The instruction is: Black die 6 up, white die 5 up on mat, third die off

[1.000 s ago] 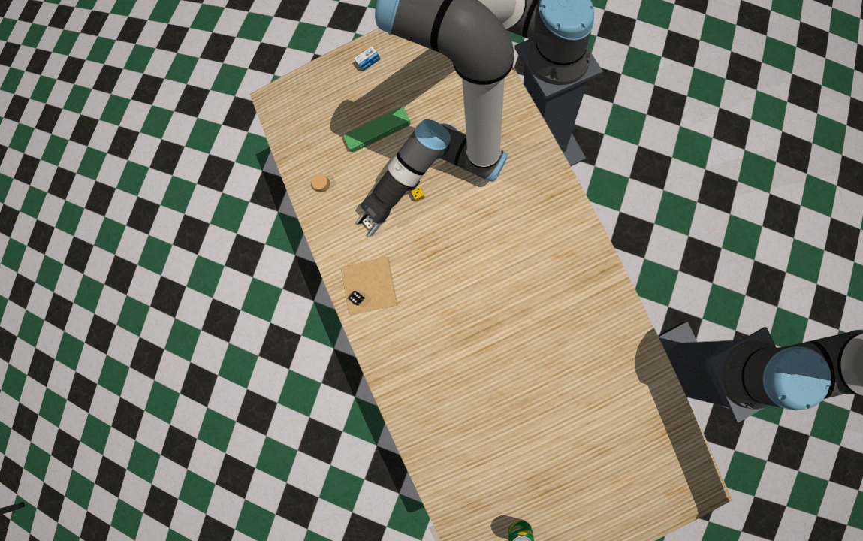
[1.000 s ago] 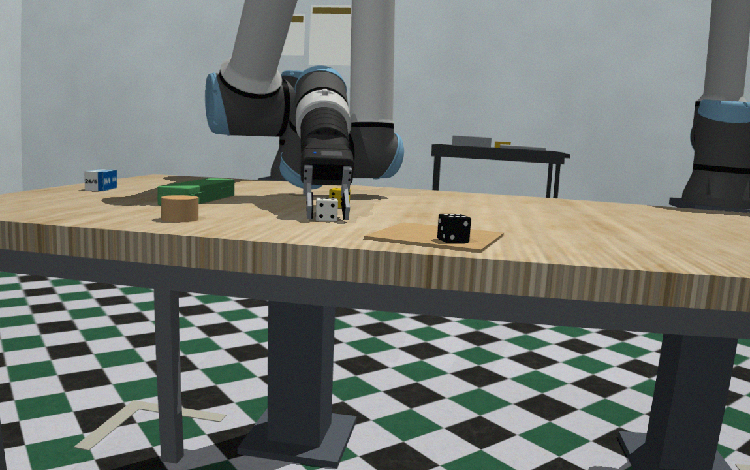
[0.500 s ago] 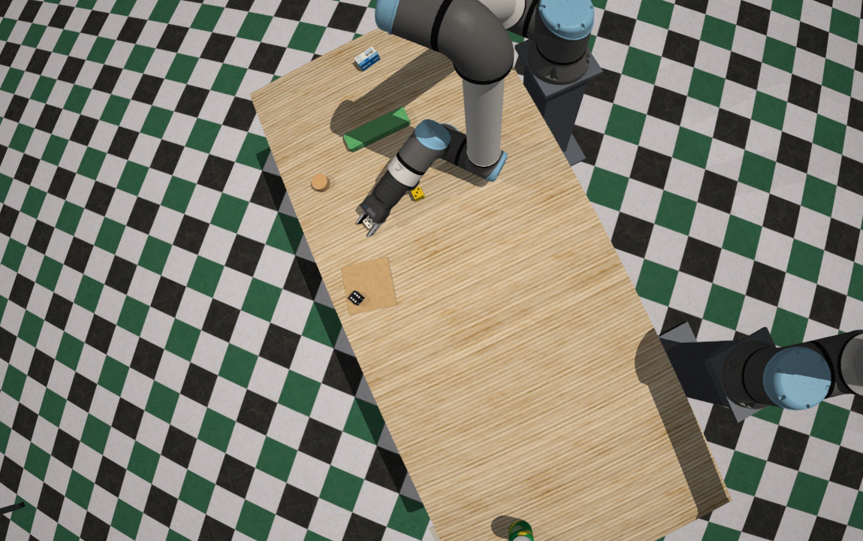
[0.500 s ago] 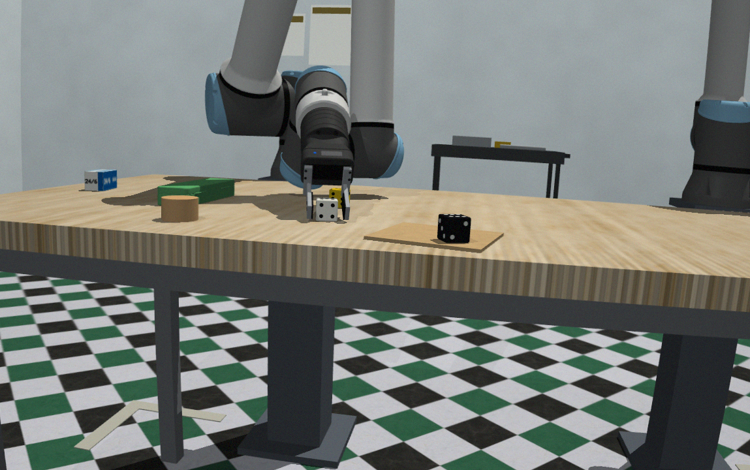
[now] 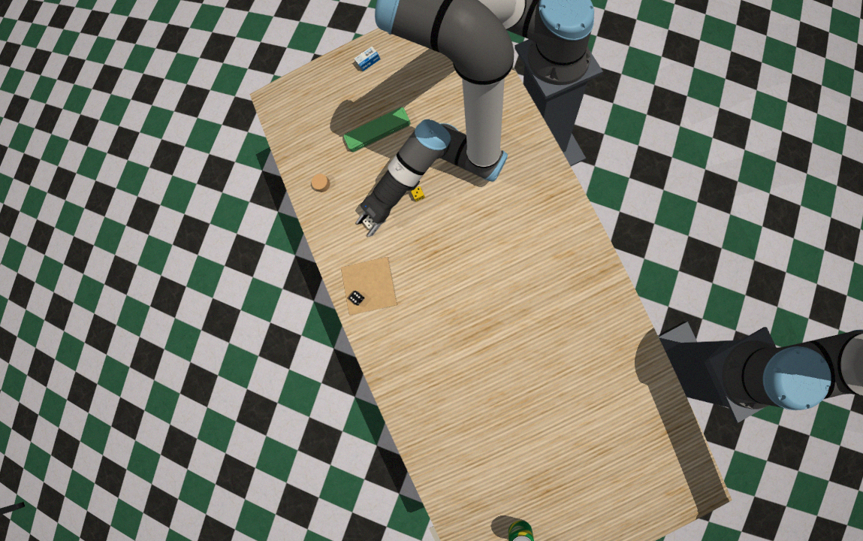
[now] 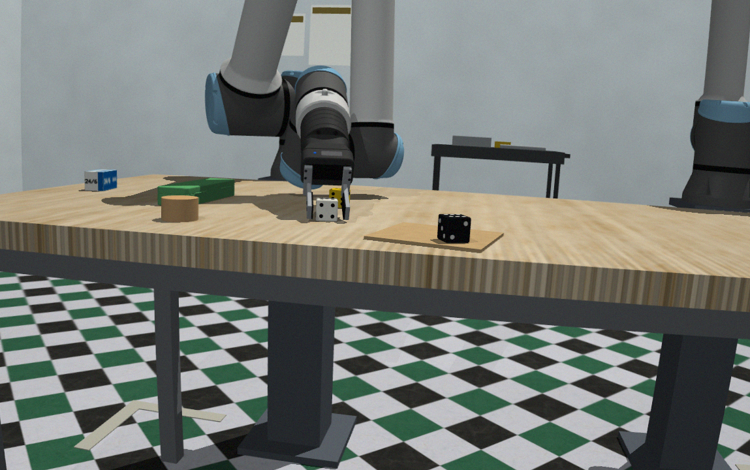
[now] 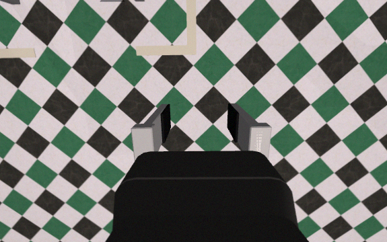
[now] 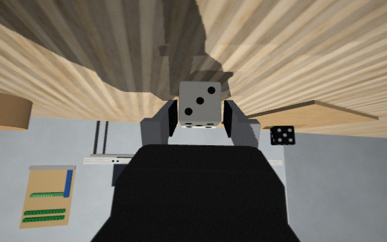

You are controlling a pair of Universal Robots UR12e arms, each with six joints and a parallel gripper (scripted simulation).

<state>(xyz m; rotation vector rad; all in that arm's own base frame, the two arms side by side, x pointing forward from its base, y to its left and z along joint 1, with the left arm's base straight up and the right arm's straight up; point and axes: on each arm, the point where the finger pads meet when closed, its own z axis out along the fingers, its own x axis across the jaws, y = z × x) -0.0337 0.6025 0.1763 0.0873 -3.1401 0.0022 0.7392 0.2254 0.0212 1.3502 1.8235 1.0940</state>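
My right gripper is now 10 mm past the white die and 10 mm above it. The rest, counted from my right hand: brown cylinder: 70 mm ahead, 190 mm to the right, 10 mm below; then yellow die: 170 mm behind, 10 mm to the right, 10 mm below; then tan mat: 80 mm ahead, 150 mm to the left, 20 mm below.
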